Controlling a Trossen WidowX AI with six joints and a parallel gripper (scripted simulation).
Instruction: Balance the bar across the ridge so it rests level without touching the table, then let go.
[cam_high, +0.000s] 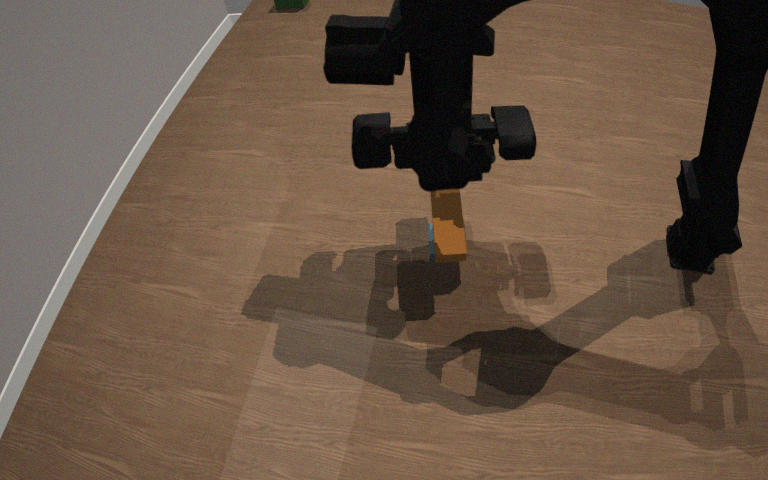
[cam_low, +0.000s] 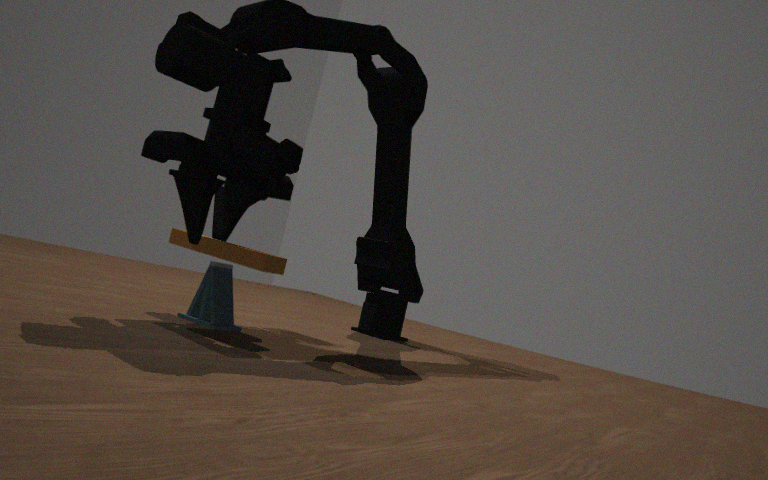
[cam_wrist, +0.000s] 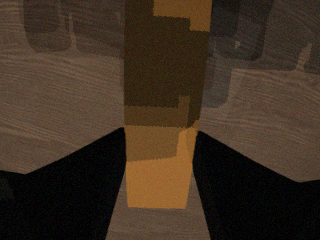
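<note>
My gripper tip is 3 cm to the right of the orange bar and 1 cm past it. Also, from my gripper tip: green object: 51 cm to the right, 40 cm ahead, 6 cm below.
</note>
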